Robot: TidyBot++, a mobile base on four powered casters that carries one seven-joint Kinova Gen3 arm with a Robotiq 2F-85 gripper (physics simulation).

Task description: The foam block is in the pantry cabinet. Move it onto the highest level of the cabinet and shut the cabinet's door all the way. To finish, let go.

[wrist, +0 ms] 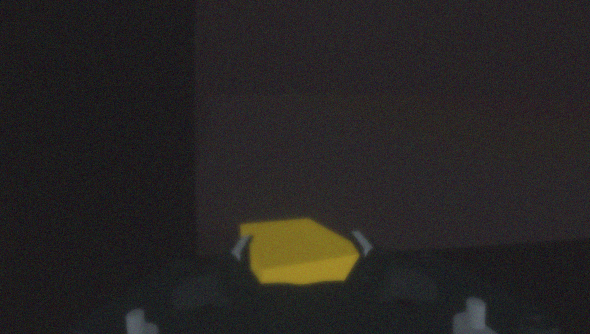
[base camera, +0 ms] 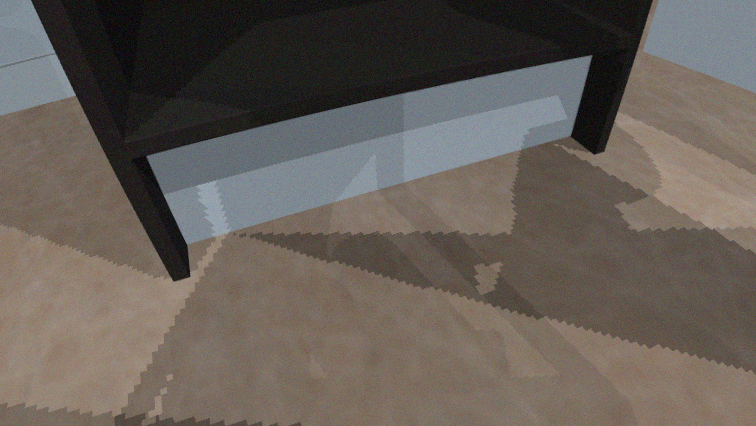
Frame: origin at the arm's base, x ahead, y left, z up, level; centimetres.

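Seen in the pictures: gripper, fingertip midpoint: point(wrist: 301, 247).
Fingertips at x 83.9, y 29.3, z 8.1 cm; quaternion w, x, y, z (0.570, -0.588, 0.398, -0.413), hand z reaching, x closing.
Observation:
Offsets run from my fingertips to a thing's top centre. "*": to the spot under its first point. Level surfaces: height alone.
The yellow foam block {dx +0.0, dy +0.6, dz +0.8 cm} point(wrist: 302, 250) sits between the fingertips at the lower middle of the wrist view. My gripper point(wrist: 301, 247) is shut on it, one finger at each side; the block's lower part is hidden behind the gripper's body. The dark pantry cabinet point(base camera: 370, 100) stands across the upper part of the base camera view, with its lower board and front legs showing. Its dark inner wall point(wrist: 390, 125) rises behind the block in the wrist view. The cabinet's highest level and the gripper do not show in the base camera view, and I cannot make out the door.
The cabinet's left leg {* dx -45.8, dy -6.9, dz -40.8 cm} point(base camera: 158, 232) and right leg {* dx -23.9, dy -55.4, dz -40.7 cm} point(base camera: 603, 105) stand on the brown patterned floor {dz -47.7 cm} point(base camera: 317, 338). A pale blue-grey wall point(base camera: 703, 42) shows at the right and beneath the cabinet. A darker side panel point(wrist: 95, 125) is at the left in the wrist view.

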